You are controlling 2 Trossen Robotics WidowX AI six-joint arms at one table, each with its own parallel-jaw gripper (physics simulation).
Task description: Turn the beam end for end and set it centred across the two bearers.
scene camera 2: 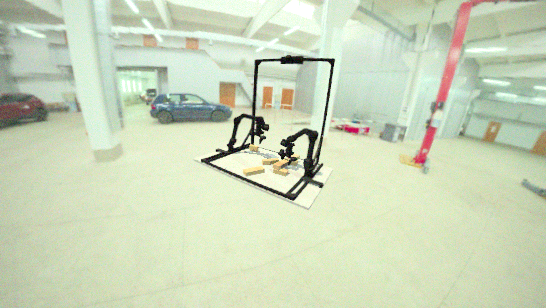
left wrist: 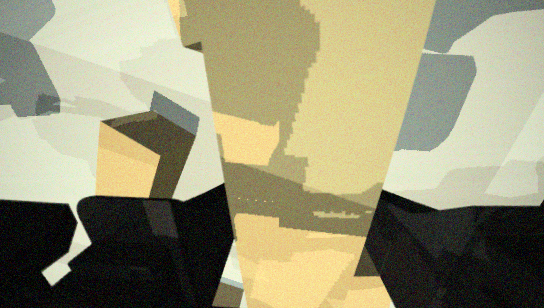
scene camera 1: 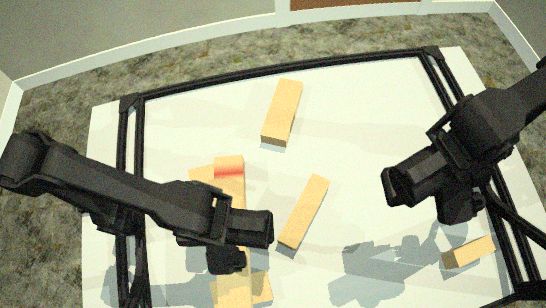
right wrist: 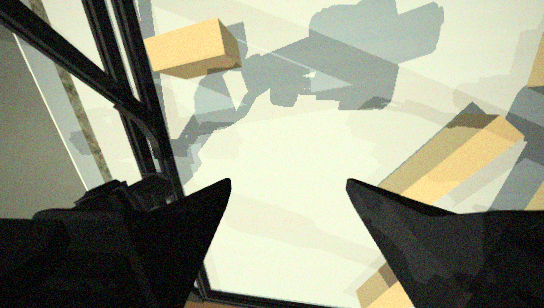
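Note:
The long wooden beam has a red band near its end at the top of scene camera 1. It passes over one bearer near the banded end and over the other bearer near the bottom edge; I cannot tell whether it touches them. My left gripper is shut on the beam along its length, with a finger at each side; in scene camera 1 its arm hides part of the beam. My right gripper is open and empty above the table, away from the beam.
One loose block lies towards the top of scene camera 1. Another block lies diagonally between the arms. A shorter block lies near the right-hand frame rail. A black rail runs across the far side.

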